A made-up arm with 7 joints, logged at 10 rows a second.
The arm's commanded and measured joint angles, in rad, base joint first. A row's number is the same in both.
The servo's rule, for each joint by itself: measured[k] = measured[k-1] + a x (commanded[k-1-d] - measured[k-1]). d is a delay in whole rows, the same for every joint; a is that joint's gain. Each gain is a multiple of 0.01, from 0.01 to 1. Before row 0 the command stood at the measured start. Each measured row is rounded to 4 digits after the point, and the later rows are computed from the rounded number. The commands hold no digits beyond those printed.
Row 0, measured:
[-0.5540 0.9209 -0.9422 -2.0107 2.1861 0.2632 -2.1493]
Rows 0 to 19, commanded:
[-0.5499 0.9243 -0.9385 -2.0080 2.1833 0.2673 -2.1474]
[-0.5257 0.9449 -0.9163 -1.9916 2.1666 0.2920 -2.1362]
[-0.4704 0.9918 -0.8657 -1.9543 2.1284 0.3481 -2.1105]
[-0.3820 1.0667 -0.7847 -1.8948 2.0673 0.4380 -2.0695]
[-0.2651 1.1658 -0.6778 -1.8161 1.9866 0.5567 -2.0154]
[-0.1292 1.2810 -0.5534 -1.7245 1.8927 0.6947 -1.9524]
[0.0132 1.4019 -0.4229 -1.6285 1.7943 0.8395 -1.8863]
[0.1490 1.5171 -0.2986 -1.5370 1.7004 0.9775 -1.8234]
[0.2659 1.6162 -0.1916 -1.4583 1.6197 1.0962 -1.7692]
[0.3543 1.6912 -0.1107 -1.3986 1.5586 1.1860 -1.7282]
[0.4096 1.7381 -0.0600 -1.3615 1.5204 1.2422 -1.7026]
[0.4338 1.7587 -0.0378 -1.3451 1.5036 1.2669 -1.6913]
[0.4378 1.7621 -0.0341 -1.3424 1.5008 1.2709 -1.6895]
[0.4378 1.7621 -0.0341 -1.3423 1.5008 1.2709 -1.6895]
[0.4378 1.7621 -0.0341 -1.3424 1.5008 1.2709 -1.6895]
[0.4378 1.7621 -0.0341 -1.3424 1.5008 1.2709 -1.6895]
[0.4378 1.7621 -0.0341 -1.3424 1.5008 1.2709 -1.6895]
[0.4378 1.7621 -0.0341 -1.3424 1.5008 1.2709 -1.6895]
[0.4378 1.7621 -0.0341 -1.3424 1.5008 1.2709 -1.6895]
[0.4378 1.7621 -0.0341 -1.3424 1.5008 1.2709 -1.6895]
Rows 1 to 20, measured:
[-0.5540 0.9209 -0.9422 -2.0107 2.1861 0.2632 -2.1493]
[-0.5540 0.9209 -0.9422 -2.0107 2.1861 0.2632 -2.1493]
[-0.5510 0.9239 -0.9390 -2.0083 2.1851 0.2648 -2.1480]
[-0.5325 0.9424 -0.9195 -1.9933 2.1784 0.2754 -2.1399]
[-0.4872 0.9859 -0.8732 -1.9582 2.1604 0.3038 -2.1196]
[-0.4104 1.0570 -0.7971 -1.9011 2.1269 0.3561 -2.0850]
[-0.3043 1.1527 -0.6945 -1.8246 2.0764 0.4343 -2.0370]
[-0.1765 1.2656 -0.5732 -1.7345 2.0103 0.5359 -1.9786]
[-0.0380 1.3855 -0.4439 -1.6391 1.9325 0.6543 -1.9149]
[0.0985 1.5013 -0.3189 -1.5472 1.8489 0.7803 -1.8518]
[0.2207 1.6024 -0.2094 -1.4672 1.7664 0.9035 -1.7948]
[0.3182 1.6805 -0.1245 -1.4055 1.6916 1.0137 -1.7488]
[0.3849 1.7312 -0.0690 -1.3659 1.6300 1.1028 -1.7169]
[0.4206 1.7554 -0.0422 -1.3472 1.5845 1.1668 -1.6992]
[0.4332 1.7613 -0.0352 -1.3429 1.5544 1.2074 -1.6925]
[0.4366 1.7620 -0.0343 -1.3424 1.5351 1.2322 -1.6904]
[0.4375 1.7621 -0.0341 -1.3424 1.5228 1.2473 -1.6898]
[0.4377 1.7621 -0.0341 -1.3424 1.5149 1.2565 -1.6896]
[0.4378 1.7621 -0.0341 -1.3424 1.5098 1.2621 -1.6895]
[0.4378 1.7621 -0.0341 -1.3424 1.5066 1.2655 -1.6895]
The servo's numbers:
d 2
a 0.73 0.88 0.86 0.90 0.36 0.39 0.69

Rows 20 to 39, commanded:
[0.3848 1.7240 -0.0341 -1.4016 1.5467 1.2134 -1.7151]
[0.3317 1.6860 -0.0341 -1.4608 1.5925 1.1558 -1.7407]
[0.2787 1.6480 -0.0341 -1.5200 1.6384 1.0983 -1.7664]
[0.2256 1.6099 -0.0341 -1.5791 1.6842 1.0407 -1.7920]
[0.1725 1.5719 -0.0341 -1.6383 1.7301 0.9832 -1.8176]
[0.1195 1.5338 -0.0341 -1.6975 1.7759 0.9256 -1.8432]
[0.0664 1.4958 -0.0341 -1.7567 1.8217 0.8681 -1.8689]
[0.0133 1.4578 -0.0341 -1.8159 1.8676 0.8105 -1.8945]
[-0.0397 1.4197 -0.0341 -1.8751 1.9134 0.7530 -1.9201]
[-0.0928 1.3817 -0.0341 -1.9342 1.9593 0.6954 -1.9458]
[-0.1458 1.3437 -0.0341 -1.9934 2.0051 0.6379 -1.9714]
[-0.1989 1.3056 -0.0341 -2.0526 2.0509 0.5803 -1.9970]
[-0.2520 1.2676 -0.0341 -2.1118 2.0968 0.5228 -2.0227]
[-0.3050 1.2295 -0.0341 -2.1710 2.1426 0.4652 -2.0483]
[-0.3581 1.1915 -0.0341 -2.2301 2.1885 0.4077 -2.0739]
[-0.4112 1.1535 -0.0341 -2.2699 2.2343 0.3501 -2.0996]
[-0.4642 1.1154 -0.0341 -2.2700 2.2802 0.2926 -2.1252]
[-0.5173 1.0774 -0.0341 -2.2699 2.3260 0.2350 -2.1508]
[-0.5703 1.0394 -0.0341 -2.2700 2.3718 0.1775 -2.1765]
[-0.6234 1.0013 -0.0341 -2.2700 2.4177 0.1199 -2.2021]
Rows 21 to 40, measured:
[0.4378 1.7621 -0.0341 -1.3424 1.5045 1.2676 -1.6895]
[0.4378 1.7621 -0.0341 -1.3424 1.5032 1.2689 -1.6895]
[0.3991 1.7286 -0.0341 -1.3957 1.5189 1.2473 -1.7072]
[0.3499 1.6911 -0.0341 -1.4543 1.5454 1.2116 -1.7303]
[0.2979 1.6532 -0.0341 -1.5134 1.5789 1.1674 -1.7552]
[0.2451 1.6151 -0.0341 -1.5725 1.6168 1.1180 -1.7806]
[0.1921 1.5771 -0.0341 -1.6317 1.6576 1.0654 -1.8061]
[0.1391 1.5390 -0.0341 -1.6909 1.7002 1.0109 -1.8317]
[0.0860 1.5010 -0.0341 -1.7501 1.7439 0.9552 -1.8574]
[0.0329 1.4630 -0.0341 -1.8093 1.7884 0.8988 -1.8830]
[-0.0201 1.4249 -0.0341 -1.8685 1.8334 0.8419 -1.9086]
[-0.0732 1.3869 -0.0341 -1.9276 1.8787 0.7848 -1.9343]
[-0.1262 1.3489 -0.0341 -1.9868 1.9242 0.7275 -1.9599]
[-0.1793 1.3108 -0.0341 -2.0460 1.9698 0.6701 -1.9855]
[-0.2324 1.2728 -0.0341 -2.1052 2.0155 0.6127 -2.0112]
[-0.2854 1.2347 -0.0341 -2.1644 2.0613 0.5552 -2.0368]
[-0.3385 1.1967 -0.0341 -2.2235 2.1071 0.4977 -2.0624]
[-0.3916 1.1587 -0.0341 -2.2653 2.1529 0.4401 -2.0881]
[-0.4446 1.1206 -0.0341 -2.2695 2.1987 0.3826 -2.1137]
[-0.4977 1.0826 -0.0341 -2.2699 2.2445 0.3250 -2.1393]

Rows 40 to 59, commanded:
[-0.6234 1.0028 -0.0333 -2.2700 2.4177 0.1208 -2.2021]
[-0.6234 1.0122 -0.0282 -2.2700 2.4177 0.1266 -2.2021]
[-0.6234 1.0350 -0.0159 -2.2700 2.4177 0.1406 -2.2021]
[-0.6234 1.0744 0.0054 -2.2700 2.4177 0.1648 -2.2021]
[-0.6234 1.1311 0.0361 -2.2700 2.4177 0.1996 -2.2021]
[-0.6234 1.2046 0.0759 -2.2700 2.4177 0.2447 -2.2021]
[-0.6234 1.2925 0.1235 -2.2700 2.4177 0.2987 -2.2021]
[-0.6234 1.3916 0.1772 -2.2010 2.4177 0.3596 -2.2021]
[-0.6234 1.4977 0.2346 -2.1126 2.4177 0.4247 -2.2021]
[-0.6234 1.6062 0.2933 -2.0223 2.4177 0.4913 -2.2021]
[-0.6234 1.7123 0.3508 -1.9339 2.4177 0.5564 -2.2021]
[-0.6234 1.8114 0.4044 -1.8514 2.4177 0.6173 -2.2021]
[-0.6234 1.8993 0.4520 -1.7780 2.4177 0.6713 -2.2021]
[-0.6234 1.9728 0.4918 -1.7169 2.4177 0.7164 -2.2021]
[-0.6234 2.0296 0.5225 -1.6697 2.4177 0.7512 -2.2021]
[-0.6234 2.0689 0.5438 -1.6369 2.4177 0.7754 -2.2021]
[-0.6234 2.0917 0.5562 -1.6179 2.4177 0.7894 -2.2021]
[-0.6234 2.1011 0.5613 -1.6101 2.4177 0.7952 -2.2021]
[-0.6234 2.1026 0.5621 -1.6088 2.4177 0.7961 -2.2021]
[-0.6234 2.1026 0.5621 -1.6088 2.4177 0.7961 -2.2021]
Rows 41 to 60, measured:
[-0.5507 1.0446 -0.0341 -2.2700 2.2903 0.2675 -2.1650]
[-0.6038 1.0065 -0.0341 -2.2700 2.3362 0.2099 -2.1906]
[-0.6181 1.0032 -0.0334 -2.2700 2.3655 0.1752 -2.1985]
[-0.6220 1.0111 -0.0289 -2.2700 2.3843 0.1562 -2.2010]
[-0.6230 1.0321 -0.0177 -2.2700 2.3963 0.1501 -2.2018]
[-0.6233 1.0693 0.0022 -2.2700 2.4040 0.1558 -2.2020]
[-0.6234 1.1237 0.0314 -2.2700 2.4089 0.1729 -2.2021]
[-0.6234 1.1949 0.0697 -2.2700 2.4121 0.2009 -2.2021]
[-0.6234 1.2808 0.1160 -2.2700 2.4141 0.2390 -2.2021]
[-0.6234 1.3783 0.1686 -2.2079 2.4154 0.2860 -2.2021]
[-0.6234 1.4834 0.2254 -2.1221 2.4162 0.3401 -2.2021]
[-0.6234 1.5915 0.2838 -2.0323 2.4167 0.3991 -2.2021]
[-0.6234 1.6978 0.3414 -1.9437 2.4171 0.4604 -2.2021]
[-0.6234 1.7978 0.3956 -1.8606 2.4173 0.5216 -2.2021]
[-0.6234 1.8871 0.4441 -1.7863 2.4174 0.5800 -2.2021]
[-0.6234 1.9625 0.4851 -1.7238 2.4175 0.6332 -2.2021]
[-0.6234 2.0215 0.5173 -1.6751 2.4176 0.6792 -2.2021]
[-0.6234 2.0632 0.5401 -1.6407 2.4176 0.7167 -2.2021]
[-0.6234 2.0883 0.5539 -1.6202 2.4176 0.7451 -2.2021]
[-0.6234 2.0996 0.5603 -1.6111 2.4176 0.7646 -2.2021]

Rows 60 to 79, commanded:
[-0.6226 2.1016 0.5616 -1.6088 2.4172 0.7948 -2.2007]
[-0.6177 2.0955 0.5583 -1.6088 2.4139 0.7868 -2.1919]
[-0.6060 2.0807 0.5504 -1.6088 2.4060 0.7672 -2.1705]
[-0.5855 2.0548 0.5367 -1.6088 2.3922 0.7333 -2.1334]
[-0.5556 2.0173 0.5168 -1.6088 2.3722 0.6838 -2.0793]
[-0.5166 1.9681 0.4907 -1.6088 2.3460 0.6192 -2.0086]
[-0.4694 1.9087 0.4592 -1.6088 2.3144 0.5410 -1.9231]
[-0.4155 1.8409 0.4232 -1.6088 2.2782 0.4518 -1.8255]
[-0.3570 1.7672 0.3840 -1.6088 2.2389 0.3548 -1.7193]
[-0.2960 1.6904 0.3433 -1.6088 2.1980 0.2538 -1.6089]
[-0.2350 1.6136 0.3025 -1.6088 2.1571 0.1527 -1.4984]
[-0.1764 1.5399 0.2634 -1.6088 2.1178 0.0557 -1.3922]
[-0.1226 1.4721 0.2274 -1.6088 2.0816 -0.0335 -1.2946]
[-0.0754 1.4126 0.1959 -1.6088 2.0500 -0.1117 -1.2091]
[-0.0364 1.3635 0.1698 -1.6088 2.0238 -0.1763 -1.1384]
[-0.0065 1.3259 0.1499 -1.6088 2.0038 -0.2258 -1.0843]
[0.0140 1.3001 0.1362 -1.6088 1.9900 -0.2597 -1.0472]
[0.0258 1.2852 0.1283 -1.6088 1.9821 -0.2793 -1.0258]
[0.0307 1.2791 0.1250 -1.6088 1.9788 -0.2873 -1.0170]
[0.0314 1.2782 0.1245 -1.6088 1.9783 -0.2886 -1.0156]
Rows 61 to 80, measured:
[-0.6234 2.1022 0.5618 -1.6090 2.4176 0.7769 -2.2021]
[-0.6234 2.1026 0.5621 -1.6088 2.4176 0.7844 -2.2021]
[-0.6228 2.1017 0.5617 -1.6088 2.4175 0.7885 -2.2011]
[-0.6191 2.0962 0.5588 -1.6088 2.4162 0.7878 -2.1948]
[-0.6095 2.0826 0.5516 -1.6088 2.4125 0.7798 -2.1780]
[-0.5920 2.0581 0.5388 -1.6088 2.4052 0.7617 -2.1472]
[-0.5654 2.0222 0.5199 -1.6088 2.3933 0.7313 -2.1003]
[-0.5298 1.9746 0.4948 -1.6088 2.3763 0.6876 -2.0370]
[-0.4857 1.9166 0.4642 -1.6088 2.3540 0.6304 -1.9584]
[-0.4345 1.8500 0.4289 -1.6088 2.3267 0.5607 -1.8667]
[-0.3779 1.7771 0.3903 -1.6088 2.2951 0.4804 -1.7650]
[-0.3181 1.7008 0.3499 -1.6088 2.2601 0.3920 -1.6573]
[-0.2574 1.6241 0.3091 -1.6088 2.2230 0.2987 -1.5477]
[-0.1983 1.5500 0.2698 -1.6088 2.1851 0.2039 -1.4404]
[-0.1430 1.4814 0.2333 -1.6088 2.1478 0.1113 -1.3398]
[-0.0937 1.4209 0.2011 -1.6088 2.1126 0.0243 -1.2496]
[-0.0519 1.3704 0.1742 -1.6088 2.0806 -0.0539 -1.1729]
[-0.0188 1.3312 0.1533 -1.6088 2.0530 -0.1209 -1.1118]
[0.0051 1.3038 0.1386 -1.6088 2.0303 -0.1750 -1.0672]
[0.0202 1.2874 0.1297 -1.6088 2.0129 -0.2157 -1.0386]

